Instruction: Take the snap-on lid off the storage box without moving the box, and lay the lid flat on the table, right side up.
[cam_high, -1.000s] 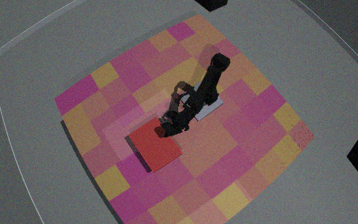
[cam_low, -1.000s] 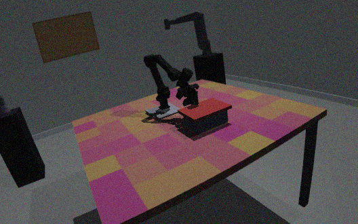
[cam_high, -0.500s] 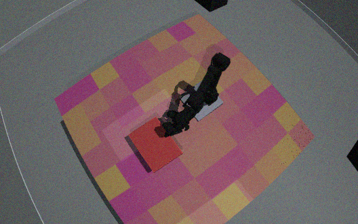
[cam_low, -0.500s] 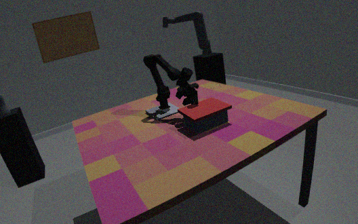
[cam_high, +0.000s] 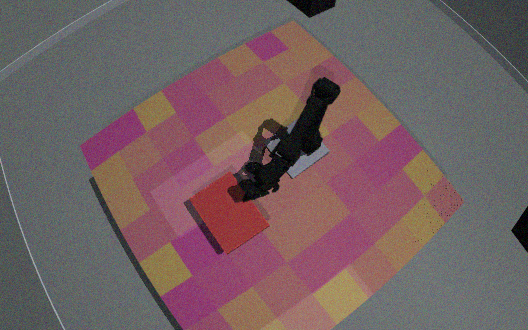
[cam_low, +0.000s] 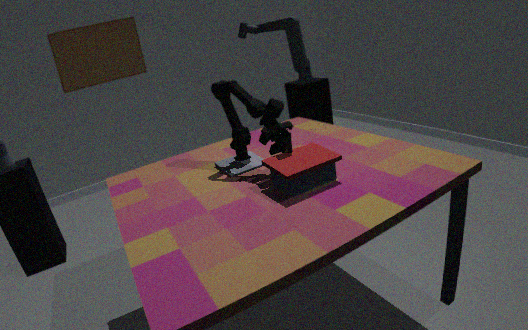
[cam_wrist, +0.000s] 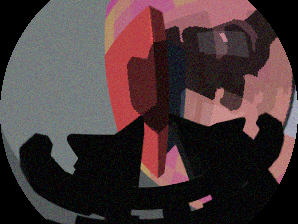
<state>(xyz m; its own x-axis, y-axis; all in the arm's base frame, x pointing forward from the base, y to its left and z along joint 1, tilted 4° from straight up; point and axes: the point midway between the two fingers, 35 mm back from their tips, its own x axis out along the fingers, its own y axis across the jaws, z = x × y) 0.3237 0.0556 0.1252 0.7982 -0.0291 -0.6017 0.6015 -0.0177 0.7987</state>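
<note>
My gripper tip is 8 cm short of the red lid. From my gripper tip the other things lie so: dark blue storage box: 8 cm ahead, 5 cm below.
</note>
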